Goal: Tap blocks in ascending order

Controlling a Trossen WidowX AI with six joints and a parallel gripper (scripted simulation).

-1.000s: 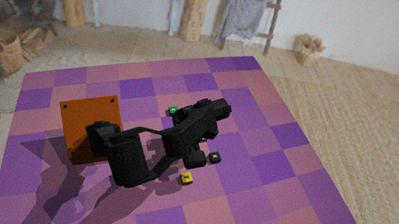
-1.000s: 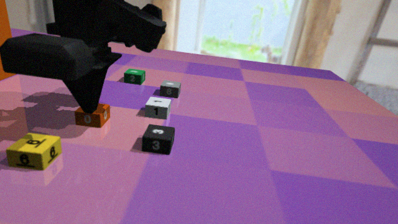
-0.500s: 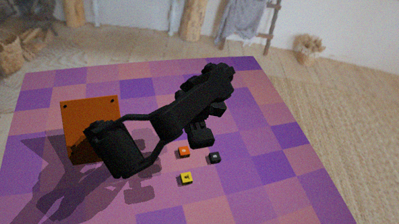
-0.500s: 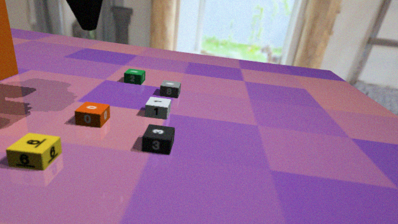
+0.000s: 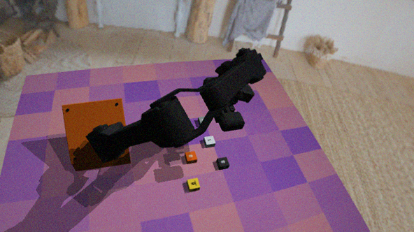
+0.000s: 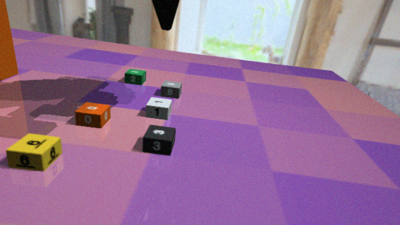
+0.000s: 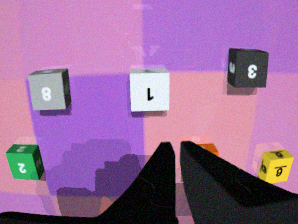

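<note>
Right now the white 1 block is 110 mm below my gripper tip and 10 mm to the left of it. Also, from my gripper tip: grey 8 block 110 mm below, 90 mm to the left, 10 mm ahead; orange 0 block 110 mm below, 90 mm behind, 30 mm to the right; black 3 block 110 mm below, 90 mm to the right.
</note>
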